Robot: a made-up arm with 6 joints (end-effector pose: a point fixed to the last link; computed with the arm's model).
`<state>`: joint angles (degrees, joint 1 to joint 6).
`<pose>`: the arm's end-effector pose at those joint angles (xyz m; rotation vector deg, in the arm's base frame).
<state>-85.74 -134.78 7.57 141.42 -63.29 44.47</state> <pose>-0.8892 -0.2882 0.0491 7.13 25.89 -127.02</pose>
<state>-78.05 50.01 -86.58 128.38 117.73 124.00</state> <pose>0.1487 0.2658 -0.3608 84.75 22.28 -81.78</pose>
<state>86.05 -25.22 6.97 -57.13 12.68 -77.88</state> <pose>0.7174 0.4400 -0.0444 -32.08 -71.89 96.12</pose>
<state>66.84 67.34 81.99 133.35 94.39 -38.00</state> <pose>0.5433 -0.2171 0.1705 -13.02 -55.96 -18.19</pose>
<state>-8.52 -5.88 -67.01 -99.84 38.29 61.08</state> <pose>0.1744 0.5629 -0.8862 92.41 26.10 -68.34</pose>
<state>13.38 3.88 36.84 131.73 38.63 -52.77</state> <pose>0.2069 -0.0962 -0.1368 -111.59 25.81 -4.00</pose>
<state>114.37 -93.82 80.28 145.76 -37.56 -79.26</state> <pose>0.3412 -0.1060 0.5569 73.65 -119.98 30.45</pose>
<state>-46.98 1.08 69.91 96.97 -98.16 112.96</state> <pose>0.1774 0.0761 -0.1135 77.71 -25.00 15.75</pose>
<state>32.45 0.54 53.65 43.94 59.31 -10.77</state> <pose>0.6128 -0.1689 -0.3177 -63.62 9.22 16.13</pose>
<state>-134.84 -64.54 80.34 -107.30 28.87 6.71</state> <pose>-0.2297 -0.1385 0.8879 -21.38 -109.49 22.15</pose>
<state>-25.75 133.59 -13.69 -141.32 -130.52 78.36</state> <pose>0.2634 -0.2158 0.4412 42.84 -56.80 29.96</pose>
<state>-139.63 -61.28 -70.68 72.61 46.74 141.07</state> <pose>-0.5245 0.4978 0.9158 -102.33 -130.32 20.09</pose>
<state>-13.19 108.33 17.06 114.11 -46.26 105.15</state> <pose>-0.2338 -0.4345 -0.2793 39.05 -41.91 -100.22</pose>
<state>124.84 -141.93 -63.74 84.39 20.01 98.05</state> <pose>0.9294 -0.2389 0.4134 -6.08 -26.61 32.10</pose>
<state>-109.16 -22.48 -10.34 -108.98 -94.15 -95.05</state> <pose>-0.3772 0.3007 0.2430 -12.43 15.85 10.63</pose>
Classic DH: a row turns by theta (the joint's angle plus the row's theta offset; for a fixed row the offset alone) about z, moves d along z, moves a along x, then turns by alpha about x. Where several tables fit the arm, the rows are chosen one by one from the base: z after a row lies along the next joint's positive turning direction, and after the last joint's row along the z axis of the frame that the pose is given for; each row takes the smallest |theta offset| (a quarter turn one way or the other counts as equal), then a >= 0, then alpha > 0; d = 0 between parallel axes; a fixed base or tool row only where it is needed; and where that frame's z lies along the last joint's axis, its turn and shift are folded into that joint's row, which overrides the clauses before.
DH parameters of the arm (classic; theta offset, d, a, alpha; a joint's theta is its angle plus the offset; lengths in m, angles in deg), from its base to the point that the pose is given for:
base (fixed): 0 0.1141 0 90
joint 1: -90 0.0144 0.3574 -90
joint 2: 90 0.0864 0.2366 -90
joint 3: 0 -0.1235 0.0345 -90
joint 4: 90 0.2347 0.1141 90
joint 5: 90 -0.1458 0.0315 90
joint 6: 13.57 0 -0.3379 180
tool (fixed): -166.43 -0.1408 0 0

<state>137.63 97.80 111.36 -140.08 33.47 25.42</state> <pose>0.5567 0.0727 0.1713 -128.94 36.77 84.41</pose>
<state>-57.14 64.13 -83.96 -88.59 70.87 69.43</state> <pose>0.0744 0.8035 -0.1223 -98.53 -87.35 95.14</pose>
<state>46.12 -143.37 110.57 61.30 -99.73 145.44</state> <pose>0.7355 -0.3675 0.1590 -38.61 -14.83 -25.94</pose>
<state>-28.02 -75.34 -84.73 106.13 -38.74 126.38</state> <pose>-0.5707 0.4606 -0.5308 100.43 132.23 11.37</pose>
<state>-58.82 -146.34 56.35 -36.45 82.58 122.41</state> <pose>0.0859 0.1048 -0.0147 137.83 47.99 -25.70</pose>
